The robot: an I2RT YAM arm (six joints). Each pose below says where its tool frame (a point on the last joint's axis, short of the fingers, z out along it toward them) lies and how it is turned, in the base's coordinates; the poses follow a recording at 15 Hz.
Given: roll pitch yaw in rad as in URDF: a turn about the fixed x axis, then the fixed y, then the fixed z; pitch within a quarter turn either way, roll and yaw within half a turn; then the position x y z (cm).
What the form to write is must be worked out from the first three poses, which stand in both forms.
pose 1, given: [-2.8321 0.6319 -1.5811 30.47 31.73 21.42]
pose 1, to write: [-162.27 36.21 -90.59 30.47 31.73 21.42]
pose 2, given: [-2.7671 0.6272 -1.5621 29.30 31.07 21.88]
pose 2, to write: [-158.54 35.94 -89.50 29.30 31.07 21.88]
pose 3, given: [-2.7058 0.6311 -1.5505 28.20 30.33 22.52]
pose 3, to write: [-155.03 36.16 -88.84 28.20 30.33 22.52]
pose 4, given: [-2.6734 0.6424 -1.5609 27.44 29.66 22.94]
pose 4, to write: [-153.17 36.81 -89.43 27.44 29.66 22.94]
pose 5, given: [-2.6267 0.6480 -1.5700 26.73 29.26 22.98]
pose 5, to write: [-150.50 37.13 -89.95 26.73 29.26 22.98]
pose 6, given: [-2.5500 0.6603 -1.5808 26.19 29.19 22.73]
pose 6, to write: [-146.10 37.83 -90.57 26.19 29.19 22.73]
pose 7, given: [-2.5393 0.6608 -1.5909 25.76 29.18 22.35]
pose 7, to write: [-145.49 37.86 -91.15 25.76 29.18 22.35]
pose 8, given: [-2.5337 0.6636 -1.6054 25.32 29.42 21.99]
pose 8, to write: [-145.17 38.02 -91.98 25.32 29.42 21.99]
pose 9, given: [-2.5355 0.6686 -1.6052 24.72 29.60 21.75]
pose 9, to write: [-145.27 38.31 -91.97 24.72 29.60 21.75]
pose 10, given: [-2.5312 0.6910 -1.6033 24.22 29.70 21.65]
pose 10, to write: [-145.03 39.59 -91.86 24.22 29.70 21.65]
